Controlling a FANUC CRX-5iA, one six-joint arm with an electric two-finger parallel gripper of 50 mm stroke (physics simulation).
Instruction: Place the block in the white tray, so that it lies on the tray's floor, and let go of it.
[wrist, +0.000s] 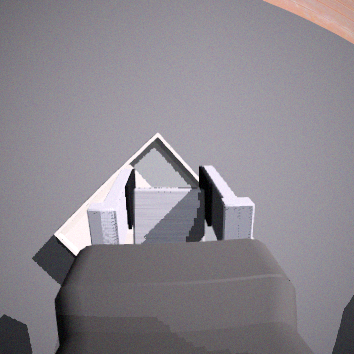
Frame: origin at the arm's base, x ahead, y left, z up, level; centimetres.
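Where they show: gripper, fingertip midpoint: (167, 185).
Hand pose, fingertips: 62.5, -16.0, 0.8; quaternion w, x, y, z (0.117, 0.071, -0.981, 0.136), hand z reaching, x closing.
Things, the pixels of their top centre, and the offset from my fingertips, as dx, dy, dz. "*": a spot on its surface instead. Level surfaces: height alone.
- light grey block, middle of its top: (179, 226) +0.0, +2.0, +2.7
- white tray, surface spot: (80, 222) * +5.0, +4.0, -11.2
- grey surface, its level: dz -11.5
A light grey block (167, 215) is held between the two fingers of my gripper (167, 185), which is shut on it. The white tray (80, 222) lies beyond the fingers, turned so that one corner points to the top of the view. The block and the fingers cover the middle and the near right part of the tray. The tray's far corner and left side show. The block appears over the tray; its height above the tray's floor cannot be told. The block's lower part is hidden by the gripper's body.
The grey surface (150, 65) surrounds the tray. A wooden area (325, 15) shows at the top right corner. A dark shadow lies left of the tray, and dark shapes show at the bottom left and bottom right edges.
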